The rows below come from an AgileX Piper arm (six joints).
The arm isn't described. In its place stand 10 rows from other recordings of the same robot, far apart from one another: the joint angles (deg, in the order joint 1, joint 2, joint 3, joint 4, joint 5, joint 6), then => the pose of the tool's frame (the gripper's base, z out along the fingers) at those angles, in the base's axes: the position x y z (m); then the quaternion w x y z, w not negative.
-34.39 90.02 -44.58 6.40 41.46 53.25 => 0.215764 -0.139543 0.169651 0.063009 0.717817 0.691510 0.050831
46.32 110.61 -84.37 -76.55 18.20 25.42 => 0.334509 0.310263 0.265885 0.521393 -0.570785 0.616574 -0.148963
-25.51 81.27 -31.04 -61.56 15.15 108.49 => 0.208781 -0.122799 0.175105 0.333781 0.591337 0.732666 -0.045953
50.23 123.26 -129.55 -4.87 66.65 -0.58 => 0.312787 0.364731 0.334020 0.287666 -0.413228 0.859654 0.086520
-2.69 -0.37 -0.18 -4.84 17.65 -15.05 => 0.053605 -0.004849 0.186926 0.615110 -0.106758 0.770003 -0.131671
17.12 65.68 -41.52 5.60 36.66 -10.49 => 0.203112 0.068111 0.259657 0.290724 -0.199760 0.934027 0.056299
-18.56 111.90 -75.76 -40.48 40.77 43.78 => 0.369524 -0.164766 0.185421 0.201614 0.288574 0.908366 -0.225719
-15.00 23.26 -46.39 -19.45 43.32 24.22 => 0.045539 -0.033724 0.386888 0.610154 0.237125 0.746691 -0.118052
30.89 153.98 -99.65 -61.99 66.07 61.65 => 0.419768 0.165554 -0.017142 0.168328 -0.074474 0.887779 -0.421862
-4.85 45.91 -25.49 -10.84 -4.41 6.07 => 0.167611 -0.012901 0.289703 0.633685 -0.003845 0.772119 -0.047546
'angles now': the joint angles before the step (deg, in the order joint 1, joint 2, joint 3, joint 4, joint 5, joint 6). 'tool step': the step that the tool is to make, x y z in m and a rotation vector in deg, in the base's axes. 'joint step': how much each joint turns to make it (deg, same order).
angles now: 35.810, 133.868, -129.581, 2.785, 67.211, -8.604
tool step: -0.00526, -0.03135, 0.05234, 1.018, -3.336, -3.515
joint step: -2.353, -7.092, 1.588, -1.593, 2.141, 1.261
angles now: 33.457, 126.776, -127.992, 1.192, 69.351, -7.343
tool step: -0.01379, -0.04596, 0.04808, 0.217, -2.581, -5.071
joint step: -3.546, -9.240, 5.291, -1.863, 1.632, 1.436
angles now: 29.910, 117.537, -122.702, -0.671, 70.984, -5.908
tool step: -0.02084, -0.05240, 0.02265, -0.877, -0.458, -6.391
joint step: -4.513, -10.079, 10.702, -1.891, -0.573, 1.800
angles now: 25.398, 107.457, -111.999, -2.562, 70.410, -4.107
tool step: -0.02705, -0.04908, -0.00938, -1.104, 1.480, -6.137
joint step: -4.894, -9.927, 15.778, -1.136, -3.988, 1.510
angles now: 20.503, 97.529, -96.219, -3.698, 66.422, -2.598
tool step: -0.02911, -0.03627, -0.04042, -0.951, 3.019, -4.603
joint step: -4.127, -7.581, 18.033, -0.435, -7.238, 1.092
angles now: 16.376, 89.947, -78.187, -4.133, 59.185, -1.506
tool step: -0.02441, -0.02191, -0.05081, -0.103, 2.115, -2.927
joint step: -2.834, -3.846, 15.677, -0.047, -9.736, 0.861
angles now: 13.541, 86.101, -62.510, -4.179, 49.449, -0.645
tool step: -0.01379, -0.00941, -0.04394, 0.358, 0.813, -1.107
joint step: -1.393, 0.082, 10.382, 0.143, -9.760, 0.319
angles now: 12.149, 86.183, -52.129, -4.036, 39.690, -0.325
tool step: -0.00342, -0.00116, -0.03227, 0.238, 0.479, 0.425
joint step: -0.267, 2.701, 5.238, 0.243, -7.554, -0.421
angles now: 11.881, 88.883, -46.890, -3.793, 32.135, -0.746
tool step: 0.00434, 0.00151, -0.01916, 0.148, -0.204, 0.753
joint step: 0.001, 3.206, 1.479, 0.179, -4.946, -0.664
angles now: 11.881, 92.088, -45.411, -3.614, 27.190, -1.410
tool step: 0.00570, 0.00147, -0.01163, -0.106, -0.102, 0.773
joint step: 0.001, 2.637, 0.002, 0.018, -2.741, -0.706
